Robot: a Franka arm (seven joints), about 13 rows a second.
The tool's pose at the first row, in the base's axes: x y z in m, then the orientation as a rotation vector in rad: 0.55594, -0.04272, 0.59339, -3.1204, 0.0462, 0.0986
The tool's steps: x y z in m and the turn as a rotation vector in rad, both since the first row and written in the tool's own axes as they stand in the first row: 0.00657, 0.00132, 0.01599, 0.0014, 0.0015, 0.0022; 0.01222, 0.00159, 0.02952, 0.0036, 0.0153, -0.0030; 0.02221, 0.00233, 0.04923, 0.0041, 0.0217, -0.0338; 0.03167, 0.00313, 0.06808, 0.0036, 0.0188, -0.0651; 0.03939, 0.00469, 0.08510, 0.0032, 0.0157, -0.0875
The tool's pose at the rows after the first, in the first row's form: 0.56145, -0.04391, 0.57699, -3.1191, 0.0497, 0.0962; 0.56623, -0.04407, 0.56313, -3.1177, 0.0419, 0.0745; 0.57493, -0.04470, 0.54282, -3.1168, -0.0060, 0.0640; 0.58316, -0.04539, 0.52339, -3.1157, -0.0548, 0.0680; 0.58975, -0.04683, 0.50589, -3.1145, -0.0898, 0.0725
